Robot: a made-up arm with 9 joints.
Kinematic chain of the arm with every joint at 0, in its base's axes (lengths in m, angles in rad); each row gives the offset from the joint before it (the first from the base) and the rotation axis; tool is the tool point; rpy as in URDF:
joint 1: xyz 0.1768 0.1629 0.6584 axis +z
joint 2: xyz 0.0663 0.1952 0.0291 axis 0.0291 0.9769 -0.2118
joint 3: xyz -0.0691 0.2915 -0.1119 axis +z
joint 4: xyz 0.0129 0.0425 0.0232 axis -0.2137 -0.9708 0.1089
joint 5: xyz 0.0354 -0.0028 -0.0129 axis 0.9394 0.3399 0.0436
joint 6: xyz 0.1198 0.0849 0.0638 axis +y
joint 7: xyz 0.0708 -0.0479 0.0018 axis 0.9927 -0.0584 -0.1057
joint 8: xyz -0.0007 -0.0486 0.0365 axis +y
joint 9: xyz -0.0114 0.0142 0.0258 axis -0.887 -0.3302 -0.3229
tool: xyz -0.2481 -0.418 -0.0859 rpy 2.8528 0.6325 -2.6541
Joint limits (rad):
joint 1: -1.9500..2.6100
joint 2: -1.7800..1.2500
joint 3: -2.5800..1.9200
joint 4: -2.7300..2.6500
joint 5: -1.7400..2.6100
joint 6: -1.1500..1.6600
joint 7: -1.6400..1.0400
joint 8: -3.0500..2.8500
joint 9: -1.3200..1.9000
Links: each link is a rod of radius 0.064 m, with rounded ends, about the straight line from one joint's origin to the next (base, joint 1, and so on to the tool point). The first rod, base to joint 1, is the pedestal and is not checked.
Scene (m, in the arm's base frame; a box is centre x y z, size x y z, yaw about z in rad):
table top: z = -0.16
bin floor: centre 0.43 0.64 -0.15 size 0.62 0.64 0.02 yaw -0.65
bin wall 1: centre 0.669 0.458 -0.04 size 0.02 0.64 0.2 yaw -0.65
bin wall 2: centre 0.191 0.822 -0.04 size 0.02 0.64 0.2 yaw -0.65
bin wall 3: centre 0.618 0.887 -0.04 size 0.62 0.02 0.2 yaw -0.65
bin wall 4: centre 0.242 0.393 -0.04 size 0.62 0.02 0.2 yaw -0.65
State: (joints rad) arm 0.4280 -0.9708 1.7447 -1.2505 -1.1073 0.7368 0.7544 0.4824 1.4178
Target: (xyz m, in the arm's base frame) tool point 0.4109 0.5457 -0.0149
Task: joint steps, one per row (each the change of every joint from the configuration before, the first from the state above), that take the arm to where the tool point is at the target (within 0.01 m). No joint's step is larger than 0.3 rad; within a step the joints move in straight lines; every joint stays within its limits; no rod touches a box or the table.
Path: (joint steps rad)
1: -0.1327 -0.1446 -0.2196 -0.0050 -0.2109 -0.1625 -0.0187 -0.2858 0.1607
2: -0.1328 -0.1447 -0.2196 -0.0050 -0.2109 -0.1625 -0.0187 -0.2858 0.1608
3: -0.1327 -0.1446 -0.2196 -0.0050 -0.2109 -0.1625 -0.0187 -0.2858 0.1607
4: -0.1615 -0.1251 0.2781 -0.0460 0.0566 0.2210 -0.0830 0.2295 -0.0300
5: -0.1614 -0.1251 0.2780 -0.0461 0.0565 0.2210 -0.0830 0.2296 -0.0300
6: -0.1615 -0.1251 0.2780 -0.0460 0.0566 0.2210 -0.0830 0.2295 -0.0301

